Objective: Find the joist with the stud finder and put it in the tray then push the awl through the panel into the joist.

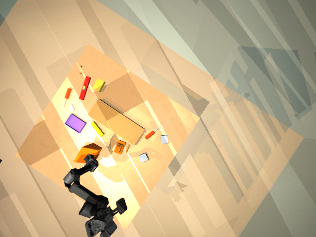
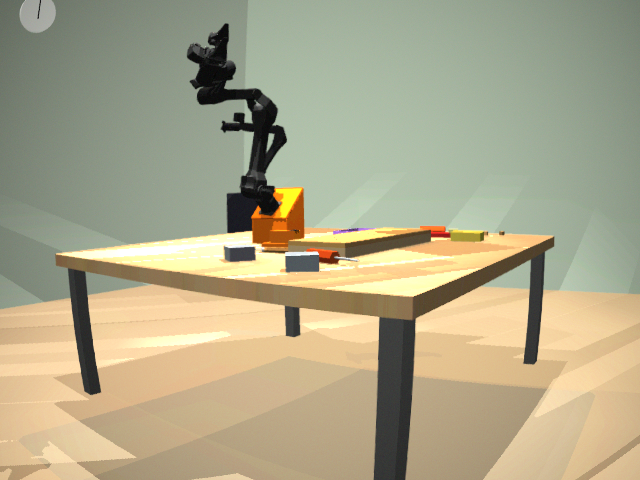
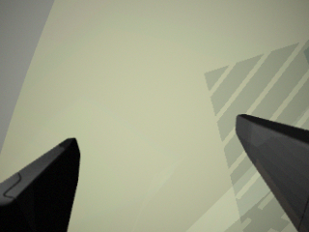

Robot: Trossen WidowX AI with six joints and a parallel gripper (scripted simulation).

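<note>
Right now the orange stud finder is 610 mm below my gripper tip, 240 mm to the left of it and 30 mm ahead of it. From my gripper tip the other things lie so: purple tray 710 mm to the left, 640 mm below, 60 mm behind; then yellow bar 640 mm below, 510 mm to the left, 20 mm ahead; then wooden-handled awl 640 mm below, 160 mm to the left, 10 mm ahead.
</note>
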